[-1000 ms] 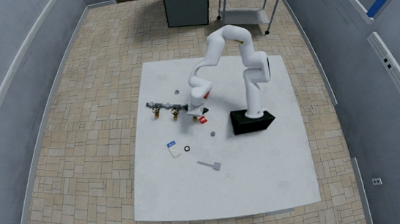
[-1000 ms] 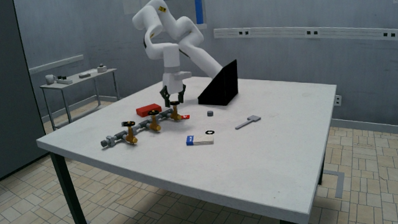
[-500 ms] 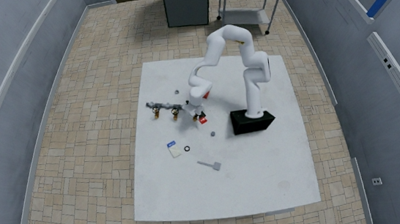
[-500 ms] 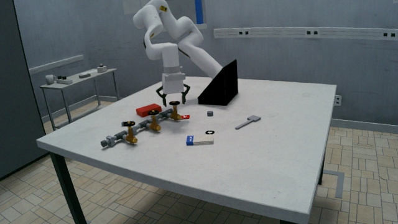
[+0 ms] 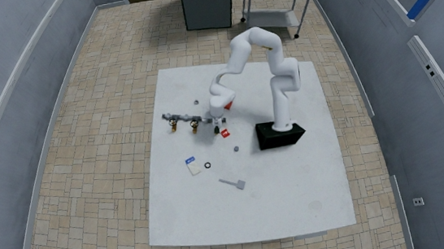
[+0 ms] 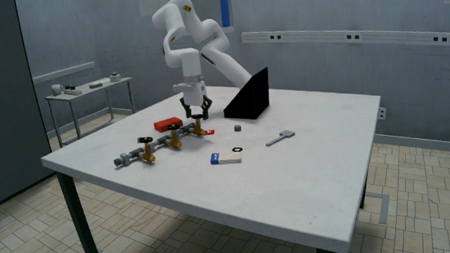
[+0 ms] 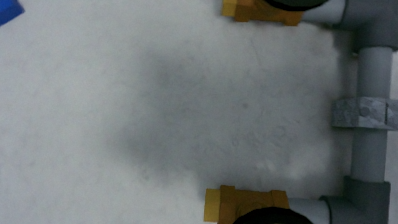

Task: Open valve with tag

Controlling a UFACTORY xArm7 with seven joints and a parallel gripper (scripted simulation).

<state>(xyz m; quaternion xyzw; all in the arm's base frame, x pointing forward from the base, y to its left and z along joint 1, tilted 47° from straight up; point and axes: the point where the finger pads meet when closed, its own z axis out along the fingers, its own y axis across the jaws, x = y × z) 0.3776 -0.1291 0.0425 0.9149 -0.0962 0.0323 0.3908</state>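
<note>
Right now my hand is 9 cm above the red tag, 4 cm past it and 3 cm to the right of it. From my hand the other things lie so: white box 20 cm to the left, 19 cm ahead, 9 cm below; red block 21 cm to the right, 8 cm below, 8 cm behind; grey flat tool 36 cm to the left, 9 cm below, 3 cm behind.
</note>
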